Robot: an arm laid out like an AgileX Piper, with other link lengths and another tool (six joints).
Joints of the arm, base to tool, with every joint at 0 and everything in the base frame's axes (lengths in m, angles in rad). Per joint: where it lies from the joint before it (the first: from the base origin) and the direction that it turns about. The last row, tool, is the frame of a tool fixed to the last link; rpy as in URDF.
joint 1: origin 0 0 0.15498 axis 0 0 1
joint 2: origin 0 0 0 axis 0 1 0
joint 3: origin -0.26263 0 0.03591 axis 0 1 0
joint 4: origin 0.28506 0 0.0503 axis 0.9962 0 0.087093
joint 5: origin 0 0 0 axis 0 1 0
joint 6: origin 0.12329 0 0.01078 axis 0.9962 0 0.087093
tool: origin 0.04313 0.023 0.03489 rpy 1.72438 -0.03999 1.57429
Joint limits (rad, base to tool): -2.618..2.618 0..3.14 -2.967..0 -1.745..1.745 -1.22..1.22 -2.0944..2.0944
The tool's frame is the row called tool.
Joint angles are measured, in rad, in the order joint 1, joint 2, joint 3, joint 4, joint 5, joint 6. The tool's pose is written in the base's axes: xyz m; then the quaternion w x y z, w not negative. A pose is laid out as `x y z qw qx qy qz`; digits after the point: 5 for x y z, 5 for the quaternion.
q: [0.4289, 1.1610, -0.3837, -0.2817, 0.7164, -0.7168]
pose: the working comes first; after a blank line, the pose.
Where each joint sits with the arm in this pose, in the base's axes (m; each line is computed from the numbers above, not from the rounded line before):
joint 1: 0.0000 0.0000 0.1550
joint 2: 0.0000 0.0000 0.1550
joint 3: -0.0652 -0.0298 0.4102
joint 4: 0.1517 0.0694 0.2461
joint 5: 0.1517 0.0694 0.2461
joint 6: 0.1813 0.0581 0.1265
the tool: 0.1778 0.0889 0.0751

0.17777 0.08895 0.07509 0.10910 0.14633 0.97211 -0.14729
